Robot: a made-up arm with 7 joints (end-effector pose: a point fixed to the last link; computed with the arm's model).
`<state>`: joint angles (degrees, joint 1 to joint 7).
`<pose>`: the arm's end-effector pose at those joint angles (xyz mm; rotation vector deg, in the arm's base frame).
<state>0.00 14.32 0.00 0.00 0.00 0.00 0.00</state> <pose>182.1 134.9 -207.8 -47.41 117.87 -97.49</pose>
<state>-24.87 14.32 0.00 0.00 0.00 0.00 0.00</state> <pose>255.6 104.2 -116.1 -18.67 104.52 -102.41</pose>
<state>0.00 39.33 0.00 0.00 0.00 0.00 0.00</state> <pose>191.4 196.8 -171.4 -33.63 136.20 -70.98</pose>
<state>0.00 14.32 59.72 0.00 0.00 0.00 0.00</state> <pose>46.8 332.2 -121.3 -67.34 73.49 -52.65</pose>
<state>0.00 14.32 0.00 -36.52 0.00 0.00 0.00</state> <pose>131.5 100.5 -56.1 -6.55 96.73 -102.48</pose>
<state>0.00 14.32 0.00 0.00 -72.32 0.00 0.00</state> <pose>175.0 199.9 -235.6 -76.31 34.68 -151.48</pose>
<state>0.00 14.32 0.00 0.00 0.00 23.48 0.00</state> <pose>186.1 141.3 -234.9 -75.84 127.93 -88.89</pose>
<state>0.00 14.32 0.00 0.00 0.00 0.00 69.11</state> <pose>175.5 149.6 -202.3 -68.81 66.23 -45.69</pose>
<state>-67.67 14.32 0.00 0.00 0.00 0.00 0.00</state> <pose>268.0 48.4 81.6 25.71 75.80 -101.09</pose>
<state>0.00 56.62 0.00 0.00 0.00 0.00 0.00</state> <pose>201.3 227.5 -132.7 -23.42 145.32 -51.19</pose>
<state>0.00 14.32 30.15 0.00 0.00 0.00 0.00</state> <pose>141.3 254.3 -166.0 -59.95 95.95 -74.77</pose>
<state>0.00 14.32 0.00 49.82 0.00 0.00 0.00</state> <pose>88.9 188.2 -399.7 99.55 -122.99 66.95</pose>
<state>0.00 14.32 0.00 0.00 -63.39 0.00 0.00</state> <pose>176.9 194.6 -228.1 -73.90 47.01 -147.17</pose>
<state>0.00 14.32 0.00 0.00 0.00 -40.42 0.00</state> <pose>151.4 127.9 -172.0 -2.46 94.17 -102.47</pose>
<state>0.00 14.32 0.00 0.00 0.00 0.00 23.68</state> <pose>182.0 140.9 -206.2 -57.72 100.76 -79.64</pose>
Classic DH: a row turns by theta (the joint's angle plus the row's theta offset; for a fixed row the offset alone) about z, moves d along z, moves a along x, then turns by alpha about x. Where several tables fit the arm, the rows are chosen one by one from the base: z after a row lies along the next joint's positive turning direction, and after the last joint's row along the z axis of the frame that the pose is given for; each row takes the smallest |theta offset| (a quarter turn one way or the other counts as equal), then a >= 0, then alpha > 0; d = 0 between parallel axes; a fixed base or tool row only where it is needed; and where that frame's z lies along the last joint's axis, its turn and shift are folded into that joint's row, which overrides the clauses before.
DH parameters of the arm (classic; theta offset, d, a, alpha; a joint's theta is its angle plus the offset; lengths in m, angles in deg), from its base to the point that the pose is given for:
base (fixed): -4.07 -0.0218 -0.006 -74.51
joint 1: -75.12 0.0843 0.0016 -90
joint 2: 74 -0.0254 0.018 90
joint 3: 90 -0.2286 0 -90
joint 4: -90 0.029 0.0015 -90
joint 5: 0 0.1963 0.0218 90
joint 6: 90 0.004 0.0424 90
joint 7: 39.88 0.037 0.0102 82.75
tool (fixed): 176.26 0.0112 0 0

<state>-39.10 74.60 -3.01 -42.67 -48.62 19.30 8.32</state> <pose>136.7 95.1 85.8 26.03 119.17 -91.77</pose>
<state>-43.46 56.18 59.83 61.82 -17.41 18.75 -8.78</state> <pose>164.4 503.2 -93.4 -78.99 41.48 -94.87</pose>
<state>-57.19 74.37 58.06 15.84 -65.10 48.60 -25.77</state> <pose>62.1 405.5 171.9 13.50 62.35 -128.96</pose>
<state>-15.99 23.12 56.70 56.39 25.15 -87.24 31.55</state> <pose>77.0 302.8 -247.9 -17.73 60.89 -48.74</pose>
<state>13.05 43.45 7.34 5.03 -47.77 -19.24 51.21</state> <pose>128.2 312.2 -151.5 -75.85 56.11 -61.34</pose>
